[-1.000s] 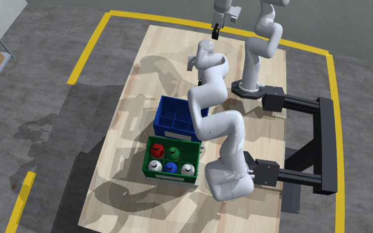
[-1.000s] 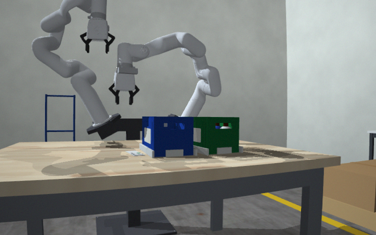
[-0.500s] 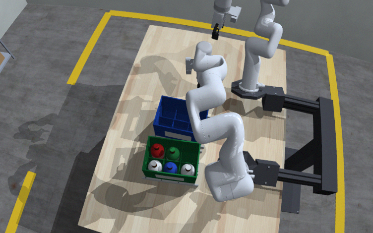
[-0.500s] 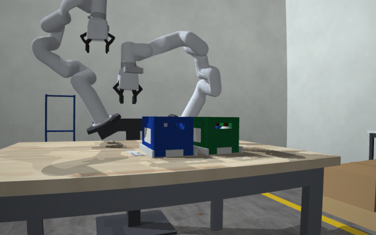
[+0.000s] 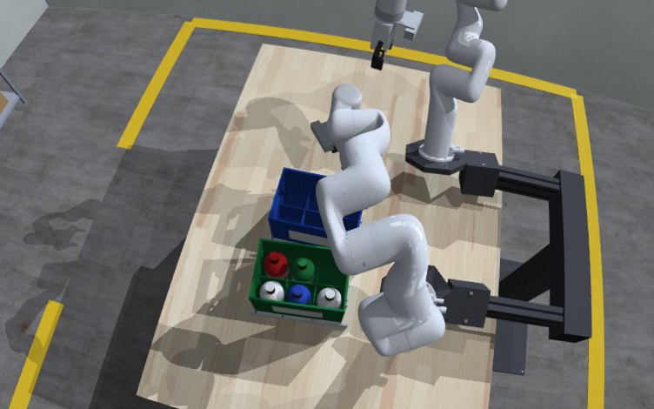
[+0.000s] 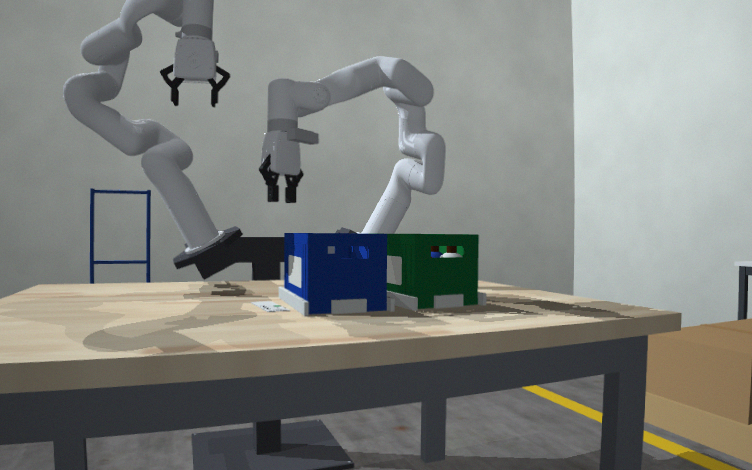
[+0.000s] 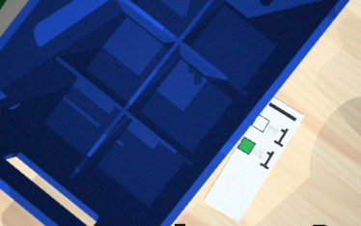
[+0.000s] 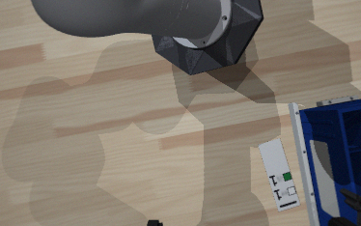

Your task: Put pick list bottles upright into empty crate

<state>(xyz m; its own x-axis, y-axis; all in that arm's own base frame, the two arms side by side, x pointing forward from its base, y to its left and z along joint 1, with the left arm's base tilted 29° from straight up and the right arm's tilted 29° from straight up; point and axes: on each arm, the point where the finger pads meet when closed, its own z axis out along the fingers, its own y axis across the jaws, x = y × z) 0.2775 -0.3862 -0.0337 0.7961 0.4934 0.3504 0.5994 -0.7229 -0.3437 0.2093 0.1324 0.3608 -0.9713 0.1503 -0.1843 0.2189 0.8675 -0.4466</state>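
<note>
Now: left hand 30 mm short of the blue bottle, 400 mm to the right of it and 180 mm above it. The rest, counted from my left hand: blue crate 40 mm ahead, 120 mm to the left, 180 mm below; green bottle 40 mm ahead, 320 mm to the left, 180 mm below; pick list 40 mm ahead, 40 mm to the right, 270 mm below.
</note>
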